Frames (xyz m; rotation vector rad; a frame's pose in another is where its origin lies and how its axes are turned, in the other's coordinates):
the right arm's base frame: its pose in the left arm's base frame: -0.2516 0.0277 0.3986 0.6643 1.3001 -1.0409
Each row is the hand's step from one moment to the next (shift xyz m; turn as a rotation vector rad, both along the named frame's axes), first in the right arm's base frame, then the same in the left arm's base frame.
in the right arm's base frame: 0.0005 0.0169 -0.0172 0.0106 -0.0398 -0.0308
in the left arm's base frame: 0.0074 0.0221 -0.0063 -0.0498 0.0077 -0.0101
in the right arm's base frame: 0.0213 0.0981 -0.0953 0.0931 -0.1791 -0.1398
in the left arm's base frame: 0.0442 0.1196 -0.0538 -0.2272 0.0247 -0.0897
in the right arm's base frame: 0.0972 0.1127 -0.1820 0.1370 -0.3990 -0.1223
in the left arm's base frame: 0.0147 0.1836 -0.1462 -0.4184 -0.0937 -0.0954
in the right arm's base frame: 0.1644 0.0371 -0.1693 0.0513 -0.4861 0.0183
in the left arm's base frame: -0.0508 0.1246 -0.1974 -0.4292 -0.2330 0.0278
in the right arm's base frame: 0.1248 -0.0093 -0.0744 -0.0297 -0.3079 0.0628
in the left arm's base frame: -0.0480 0.0314 -0.1338 -0.2458 -0.1776 0.0877
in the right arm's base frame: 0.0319 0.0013 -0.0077 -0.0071 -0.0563 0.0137
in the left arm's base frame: -0.0040 -0.0003 -0.0326 -0.0439 -0.0340 0.0181
